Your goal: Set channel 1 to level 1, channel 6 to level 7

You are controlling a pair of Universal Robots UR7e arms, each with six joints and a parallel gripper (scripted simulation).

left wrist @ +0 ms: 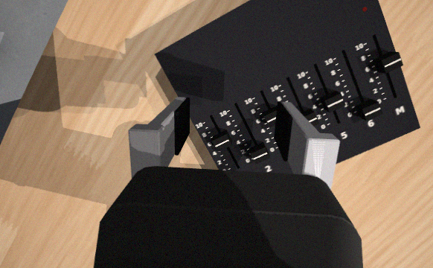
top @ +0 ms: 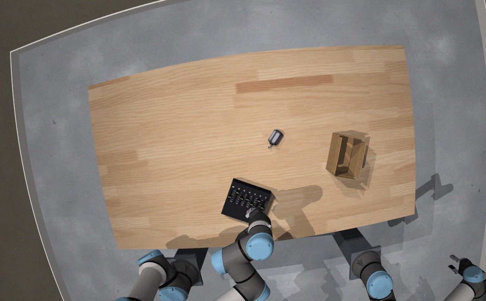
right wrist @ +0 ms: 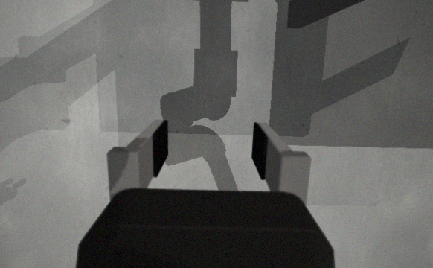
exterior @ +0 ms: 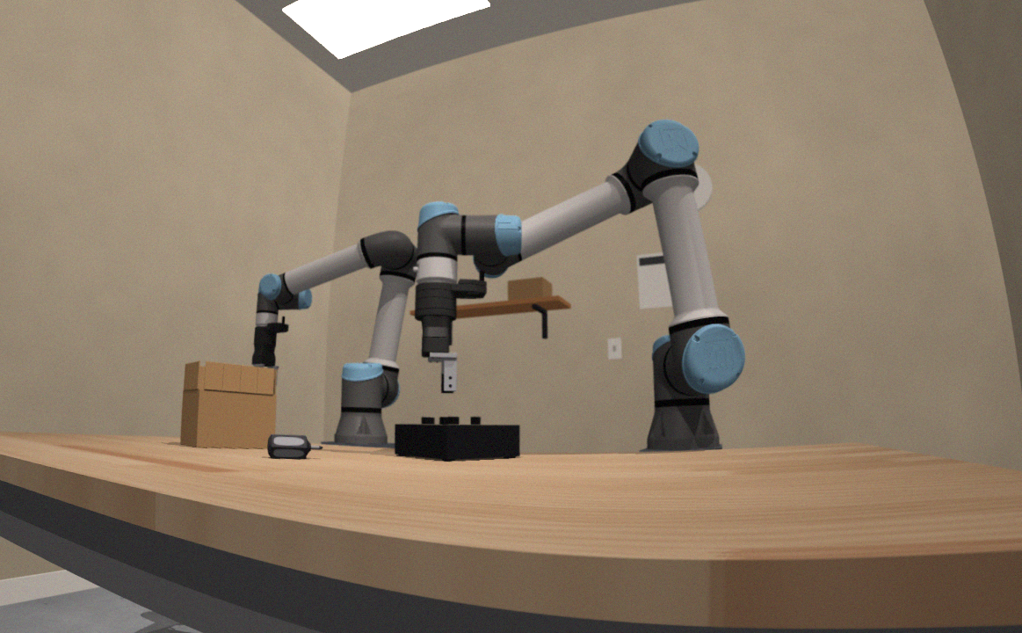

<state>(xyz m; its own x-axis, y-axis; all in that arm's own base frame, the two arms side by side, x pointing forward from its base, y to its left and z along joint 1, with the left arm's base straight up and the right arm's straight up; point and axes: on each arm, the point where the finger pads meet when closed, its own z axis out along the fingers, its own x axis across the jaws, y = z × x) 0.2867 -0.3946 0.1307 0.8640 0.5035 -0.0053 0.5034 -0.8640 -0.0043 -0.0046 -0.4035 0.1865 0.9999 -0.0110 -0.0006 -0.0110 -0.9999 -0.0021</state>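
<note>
The channel 1 fader is 7 cm below my left hand, 3 cm to the right of it and 1 cm ahead of it. From my left hand the other things lie so: channel 2 fader (7 cm below, 4 cm ahead, 2 cm to the right); channel 3 fader (7 cm below, 3 cm ahead, 1 cm to the left); channel 4 fader (7 cm below, 5 cm ahead, 3 cm to the left).
</note>
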